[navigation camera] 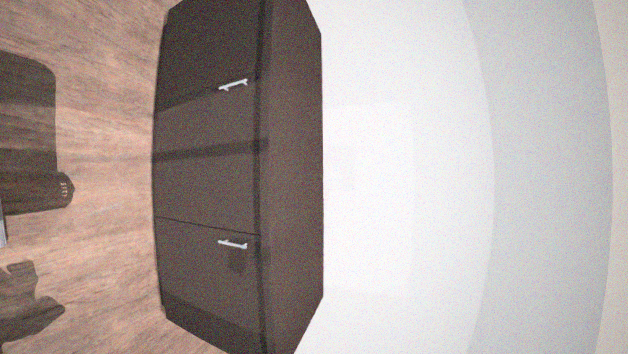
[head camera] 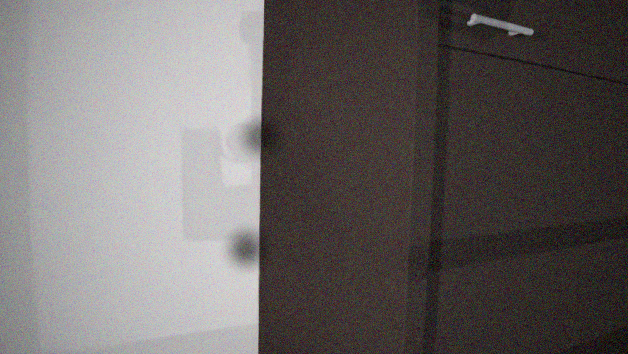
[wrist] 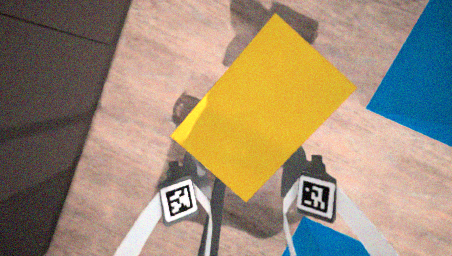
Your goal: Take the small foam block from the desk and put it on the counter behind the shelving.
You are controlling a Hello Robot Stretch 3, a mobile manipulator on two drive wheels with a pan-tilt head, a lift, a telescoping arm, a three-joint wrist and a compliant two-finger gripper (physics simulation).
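Places are measured from the robot's base along level axes (x right, y ahead, z up), in metres.
Pixels of known places: gripper, between the fingertips: (wrist: 243, 160).
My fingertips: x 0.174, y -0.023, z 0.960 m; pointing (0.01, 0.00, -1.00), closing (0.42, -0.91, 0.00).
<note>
Behind a point stands the place of what it marks.
The small foam block (wrist: 265, 107) @[x 0.220, y -0.016, z 1.001 m] is yellow and fills the middle of the wrist view, between the fingertips. My gripper (wrist: 243, 160) @[x 0.174, y -0.023, z 0.960 m] is shut on it. The block is held above the wooden floor, turned diagonally to the fingers. The dark brown counter (head camera: 340, 175) @[x -0.018, y 0.714, z 0.910 m] (navigation camera: 297, 175) @[x -0.024, y 0.738, z 0.910 m] (wrist: 45, 90) @[x -0.007, y 0.543, z 0.422 m] has a front with silver handles. It spans the middle and right of the head view, stands upright on its side in the rotated navigation view, and shows at the left of the wrist view, apart from the block. The desk cannot be made out.
Blue panels, seemingly the shelving (wrist: 417, 75) @[x 0.479, y -0.601, z 0.199 m], show at the right and bottom of the wrist view. A pale wall (head camera: 110, 175) @[x -0.024, y 1.136, z 1.272 m] (navigation camera: 400, 175) @[x 0.000, y 1.135, z 1.369 m] stands behind the counter. Dark robot shadows lie on the wooden floor (navigation camera: 110, 200) @[x 0.077, y 0.387, z 0.000 m] in front of the counter.
</note>
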